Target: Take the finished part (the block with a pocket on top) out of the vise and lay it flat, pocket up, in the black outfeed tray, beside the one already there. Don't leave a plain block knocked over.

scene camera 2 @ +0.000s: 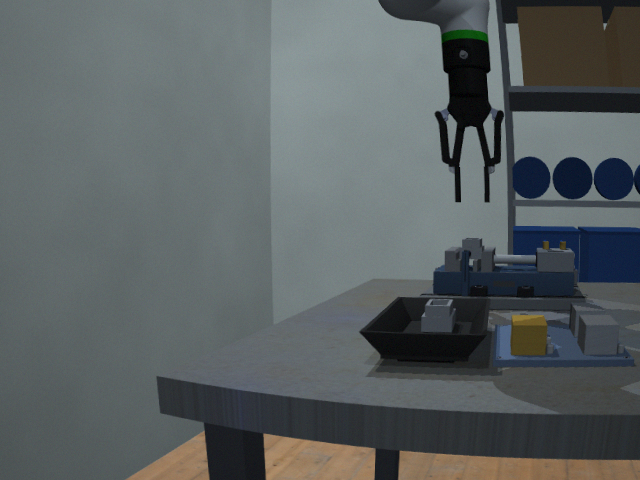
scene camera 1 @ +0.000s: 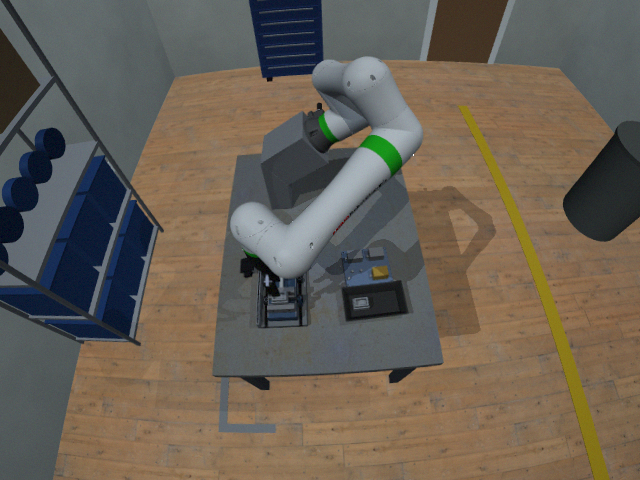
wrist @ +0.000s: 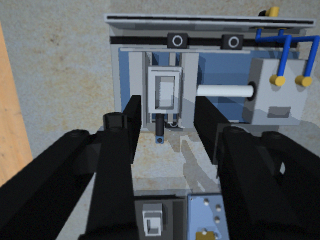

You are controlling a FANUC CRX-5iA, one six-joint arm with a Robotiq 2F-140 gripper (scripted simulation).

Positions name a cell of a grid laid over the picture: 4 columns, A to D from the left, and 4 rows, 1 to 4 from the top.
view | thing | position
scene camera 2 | gripper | C2
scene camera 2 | yellow block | D3
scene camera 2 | blue fixture plate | D3
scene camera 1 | blue fixture plate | C3
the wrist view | gripper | C2
